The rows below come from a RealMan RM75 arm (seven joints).
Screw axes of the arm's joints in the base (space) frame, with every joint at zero. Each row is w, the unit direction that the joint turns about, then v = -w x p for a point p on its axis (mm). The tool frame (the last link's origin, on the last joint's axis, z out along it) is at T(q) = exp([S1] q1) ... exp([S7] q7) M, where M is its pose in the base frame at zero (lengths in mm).
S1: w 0 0 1 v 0.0 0.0 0.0
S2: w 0 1 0 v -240.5 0.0 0.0
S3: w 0 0 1 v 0.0 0.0 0.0
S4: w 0 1 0 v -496.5 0.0 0.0
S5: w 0 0 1 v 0.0 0.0 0.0
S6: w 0 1 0 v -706.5 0.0 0.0
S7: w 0 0 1 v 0.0 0.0 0.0
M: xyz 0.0 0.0 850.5 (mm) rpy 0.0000 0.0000 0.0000 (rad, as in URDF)
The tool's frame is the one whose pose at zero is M.
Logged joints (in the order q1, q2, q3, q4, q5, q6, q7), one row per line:
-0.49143, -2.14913, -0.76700, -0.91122, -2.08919, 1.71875, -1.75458
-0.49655, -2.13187, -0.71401, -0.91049, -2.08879, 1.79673, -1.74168
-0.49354, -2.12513, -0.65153, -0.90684, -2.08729, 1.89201, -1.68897
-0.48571, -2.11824, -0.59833, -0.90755, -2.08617, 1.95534, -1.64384
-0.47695, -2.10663, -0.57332, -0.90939, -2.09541, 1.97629, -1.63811
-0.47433, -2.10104, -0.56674, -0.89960, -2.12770, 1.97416, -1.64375
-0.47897, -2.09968, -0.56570, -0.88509, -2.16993, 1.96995, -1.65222
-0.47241, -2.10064, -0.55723, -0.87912, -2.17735, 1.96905, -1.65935
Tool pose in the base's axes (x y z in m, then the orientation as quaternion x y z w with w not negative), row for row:
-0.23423, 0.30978, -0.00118, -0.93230, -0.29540, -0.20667, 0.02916
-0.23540, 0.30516, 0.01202, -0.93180, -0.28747, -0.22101, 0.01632
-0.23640, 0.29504, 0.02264, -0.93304, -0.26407, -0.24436, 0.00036
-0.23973, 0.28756, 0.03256, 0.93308, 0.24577, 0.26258, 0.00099
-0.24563, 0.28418, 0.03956, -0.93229, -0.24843, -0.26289, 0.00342
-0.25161, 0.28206, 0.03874, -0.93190, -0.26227, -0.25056, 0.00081
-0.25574, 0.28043, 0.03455, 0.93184, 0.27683, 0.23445, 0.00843
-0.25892, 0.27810, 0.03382, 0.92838, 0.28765, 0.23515, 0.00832
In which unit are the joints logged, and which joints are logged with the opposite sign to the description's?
The joints are logged in radians. Opposite sign: q3, q4, q5.
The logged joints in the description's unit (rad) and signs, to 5 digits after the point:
-0.49143, -2.14913, 0.76700, 0.91122, 2.08919, 1.71875, -1.75458
-0.49655, -2.13187, 0.71401, 0.91049, 2.08879, 1.79673, -1.74168
-0.49354, -2.12513, 0.65153, 0.90684, 2.08729, 1.89201, -1.68897
-0.48571, -2.11824, 0.59833, 0.90755, 2.08617, 1.95534, -1.64384
-0.47695, -2.10663, 0.57332, 0.90939, 2.09541, 1.97629, -1.63811
-0.47433, -2.10104, 0.56674, 0.89960, 2.12770, 1.97416, -1.64375
-0.47897, -2.09968, 0.56570, 0.88509, 2.16993, 1.96995, -1.65222
-0.47241, -2.10064, 0.55723, 0.87912, 2.17735, 1.96905, -1.65935

